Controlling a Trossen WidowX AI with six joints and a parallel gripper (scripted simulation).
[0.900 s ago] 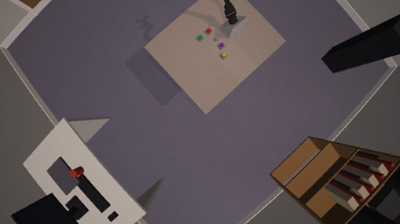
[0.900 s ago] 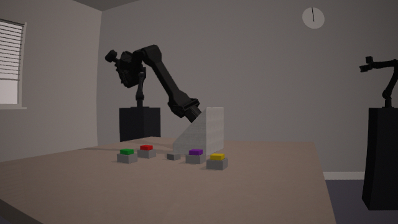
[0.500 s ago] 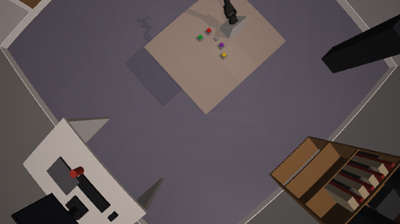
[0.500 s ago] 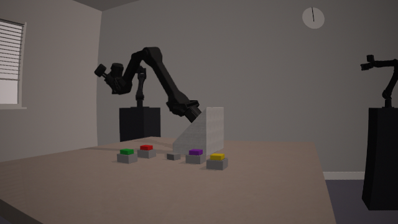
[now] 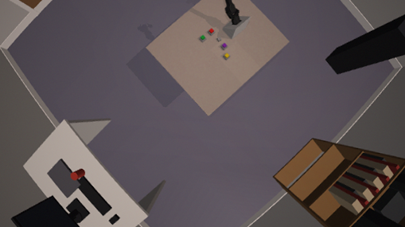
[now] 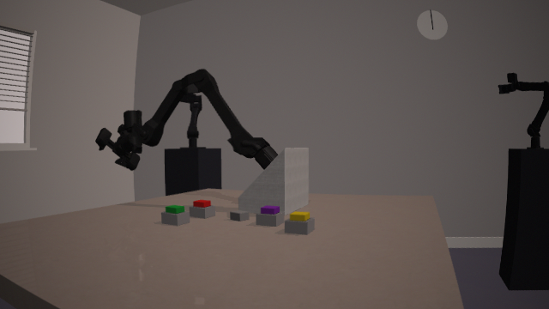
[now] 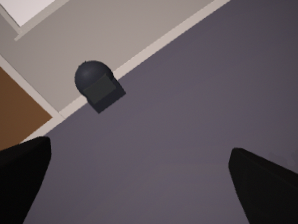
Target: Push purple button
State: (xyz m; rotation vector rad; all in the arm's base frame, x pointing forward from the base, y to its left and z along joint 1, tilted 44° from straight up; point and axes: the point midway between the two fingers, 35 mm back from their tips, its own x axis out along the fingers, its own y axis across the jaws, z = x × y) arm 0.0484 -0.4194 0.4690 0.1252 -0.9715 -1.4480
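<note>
My gripper tip is now 720 mm to the right of the purple button, 150 mm short of it and 110 mm above it. Also, from my gripper tip: green button: 530 mm to the left, 250 mm ahead, 110 mm below; red button: 540 mm to the left, 150 mm ahead, 110 mm below; grey block: 640 mm to the left, 140 mm ahead, 130 mm below.
</note>
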